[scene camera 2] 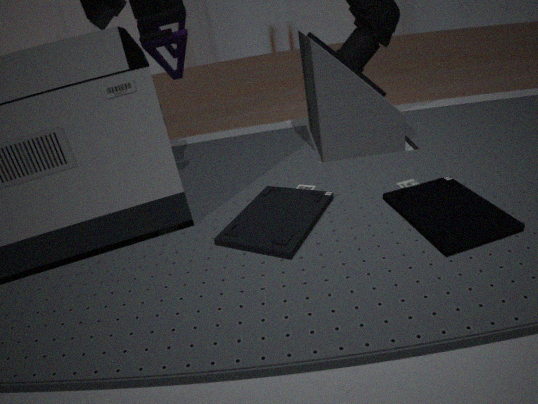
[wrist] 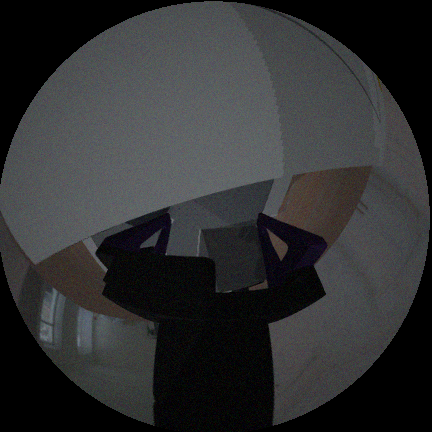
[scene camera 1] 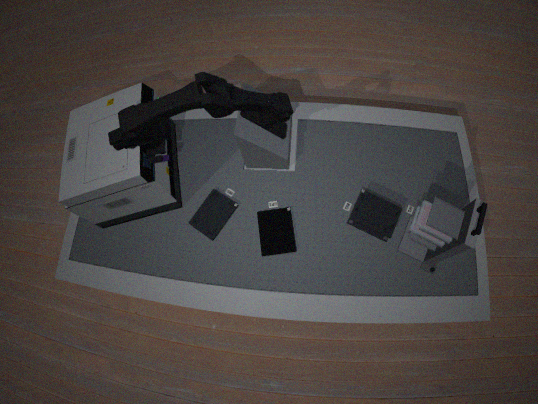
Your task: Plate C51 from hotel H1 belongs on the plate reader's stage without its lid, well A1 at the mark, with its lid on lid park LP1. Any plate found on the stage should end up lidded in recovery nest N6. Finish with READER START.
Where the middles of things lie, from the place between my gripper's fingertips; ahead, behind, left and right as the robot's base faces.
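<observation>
There is the lid park pad (scene camera 2: 453, 218), and I find it a good way below my hand, some way ahead of it, and far to the left of it.
</observation>
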